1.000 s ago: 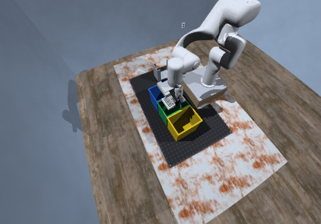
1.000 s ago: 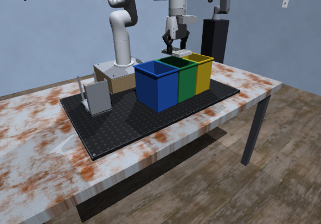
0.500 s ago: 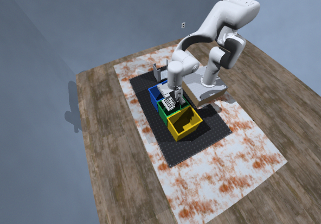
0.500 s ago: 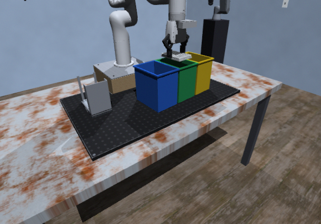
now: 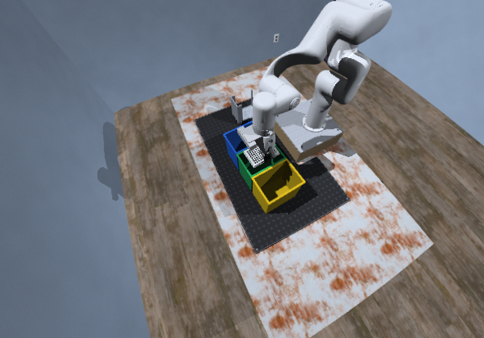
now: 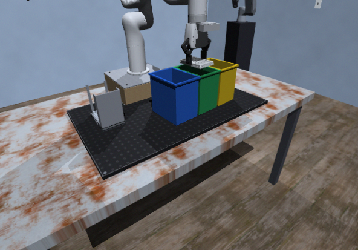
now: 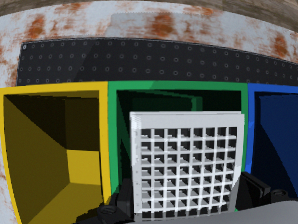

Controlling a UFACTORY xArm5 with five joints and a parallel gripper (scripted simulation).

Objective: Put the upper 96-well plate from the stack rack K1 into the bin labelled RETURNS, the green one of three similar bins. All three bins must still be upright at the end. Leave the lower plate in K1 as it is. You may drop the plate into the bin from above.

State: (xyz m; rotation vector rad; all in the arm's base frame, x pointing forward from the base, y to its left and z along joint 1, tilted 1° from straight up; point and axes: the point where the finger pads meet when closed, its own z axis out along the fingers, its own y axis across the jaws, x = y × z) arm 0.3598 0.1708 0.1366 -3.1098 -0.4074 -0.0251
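The white 96-well plate lies 10 mm below my hand. From my hand the other things lie so: blue bin (130 mm to the right, 130 mm below, 30 mm ahead); green bin (130 mm below); yellow bin (130 mm to the left, 130 mm below, 30 mm behind).
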